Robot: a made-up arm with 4 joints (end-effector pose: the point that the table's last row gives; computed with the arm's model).
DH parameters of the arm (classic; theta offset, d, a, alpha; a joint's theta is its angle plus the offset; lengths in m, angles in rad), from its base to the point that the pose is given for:
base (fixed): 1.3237 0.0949 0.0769 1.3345
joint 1: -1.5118 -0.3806 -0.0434 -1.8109
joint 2: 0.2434 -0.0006 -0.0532 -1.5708
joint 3: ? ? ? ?
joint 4: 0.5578 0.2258 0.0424 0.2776
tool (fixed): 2.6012 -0.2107 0 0
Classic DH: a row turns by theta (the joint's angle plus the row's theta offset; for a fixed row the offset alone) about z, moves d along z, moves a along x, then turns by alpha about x.
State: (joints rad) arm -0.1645 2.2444 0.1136 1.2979
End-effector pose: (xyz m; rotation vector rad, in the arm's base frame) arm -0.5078 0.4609 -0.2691 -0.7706 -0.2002 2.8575
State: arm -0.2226 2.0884 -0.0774 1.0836
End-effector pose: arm -0.4038 0.4212 -0.3258 -1.0339 -0.0518 2.5077
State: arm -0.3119 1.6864 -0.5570 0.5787
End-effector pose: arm -0.1541 0.2942 -0.3225 -1.6301 -0.0711 1.5125
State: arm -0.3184 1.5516 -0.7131 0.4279
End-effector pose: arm -0.0885 0.2597 -0.2827 -1.7633 -0.1670 1.1632
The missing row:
joint 3: 1.4252 -0.3437 -0.2617 1.3336
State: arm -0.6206 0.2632 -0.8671 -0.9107
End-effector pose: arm 0.0310 0.2959 0.0510 -1.4268 -2.3156 -0.5826
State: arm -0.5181 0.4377 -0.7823 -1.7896
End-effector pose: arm 0.0707 0.2569 -0.0387 -0.4251 -2.5119 -1.0364
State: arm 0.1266 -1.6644 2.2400 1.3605
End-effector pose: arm -0.1624 -0.0551 0.3675 1.0563 -1.7940 0.3252
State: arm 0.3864 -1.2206 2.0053 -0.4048
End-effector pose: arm -0.1141 0.0259 0.2339 1.7877 0.4757 -0.6630
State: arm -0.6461 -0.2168 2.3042 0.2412
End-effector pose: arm -0.0845 -0.0534 0.0140 0.2209 0.0047 -1.3938
